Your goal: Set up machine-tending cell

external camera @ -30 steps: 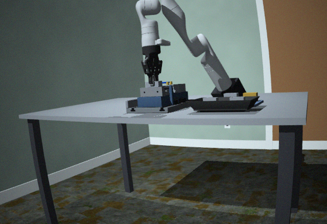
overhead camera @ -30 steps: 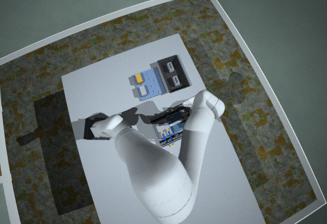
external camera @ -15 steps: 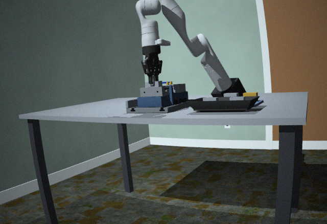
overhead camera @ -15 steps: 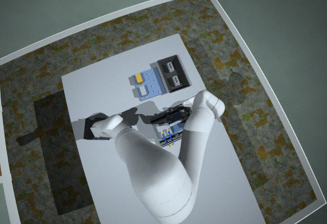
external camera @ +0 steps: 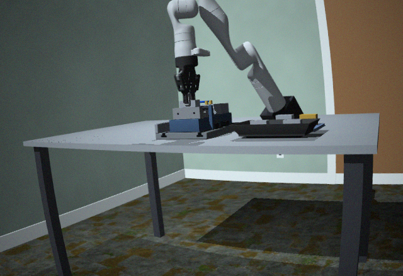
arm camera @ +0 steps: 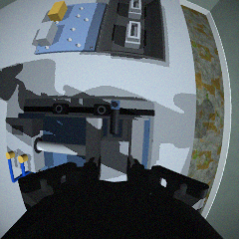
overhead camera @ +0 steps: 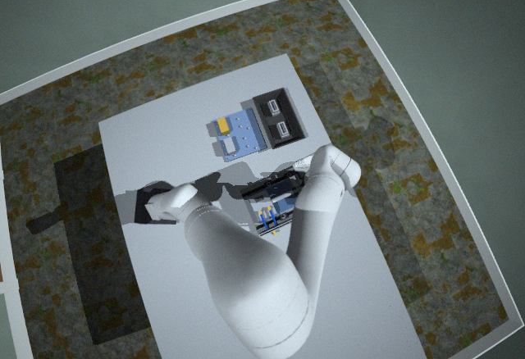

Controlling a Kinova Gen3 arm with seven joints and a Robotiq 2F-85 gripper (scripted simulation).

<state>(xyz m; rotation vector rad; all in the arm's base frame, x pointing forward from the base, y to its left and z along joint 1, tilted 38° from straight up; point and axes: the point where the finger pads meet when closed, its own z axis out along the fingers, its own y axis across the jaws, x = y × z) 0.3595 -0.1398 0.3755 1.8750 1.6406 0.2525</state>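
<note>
My gripper is now 8 cm above the vise, 7 cm past it and 2 cm to the right of it. Round my hand: brass blank: 39 cm to the left, 10 cm below, 9 cm behind.
</note>
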